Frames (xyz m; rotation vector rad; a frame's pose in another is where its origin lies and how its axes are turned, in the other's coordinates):
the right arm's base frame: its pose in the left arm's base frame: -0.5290 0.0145 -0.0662 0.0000 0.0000 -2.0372
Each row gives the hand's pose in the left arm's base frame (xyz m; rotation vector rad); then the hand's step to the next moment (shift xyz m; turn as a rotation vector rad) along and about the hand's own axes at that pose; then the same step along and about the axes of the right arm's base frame.
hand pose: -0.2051 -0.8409 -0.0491 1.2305 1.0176 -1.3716
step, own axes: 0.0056 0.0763 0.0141 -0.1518 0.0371 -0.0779
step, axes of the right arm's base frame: -0.0092 0.0772 -0.0016 -0.1027 0.0020 0.1412
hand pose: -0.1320 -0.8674 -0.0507 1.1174 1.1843 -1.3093
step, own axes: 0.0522 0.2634 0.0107 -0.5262 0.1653 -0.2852
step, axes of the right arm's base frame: -0.0992 0.2402 -0.0685 -0.3855 0.0334 0.4856
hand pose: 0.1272 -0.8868 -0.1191 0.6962 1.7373 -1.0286
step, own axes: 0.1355 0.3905 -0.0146 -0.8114 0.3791 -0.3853
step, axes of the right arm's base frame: -0.2965 0.1429 -0.2505 -0.6616 0.1580 0.6985
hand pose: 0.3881 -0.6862 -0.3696 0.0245 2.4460 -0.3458
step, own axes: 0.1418 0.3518 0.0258 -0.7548 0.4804 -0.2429
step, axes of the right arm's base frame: -0.2623 -0.1974 -0.1917 -0.7372 0.1799 0.5326
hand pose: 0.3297 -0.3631 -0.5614 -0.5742 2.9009 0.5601
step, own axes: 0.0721 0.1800 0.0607 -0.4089 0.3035 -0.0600
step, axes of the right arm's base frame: -0.0769 -0.1878 -0.0104 -0.4512 0.0570 0.2368
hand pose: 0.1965 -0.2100 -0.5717 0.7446 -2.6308 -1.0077
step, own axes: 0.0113 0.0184 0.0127 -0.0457 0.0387 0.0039
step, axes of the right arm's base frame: -0.0018 -0.0248 0.0034 -0.0558 -0.0029 0.0219
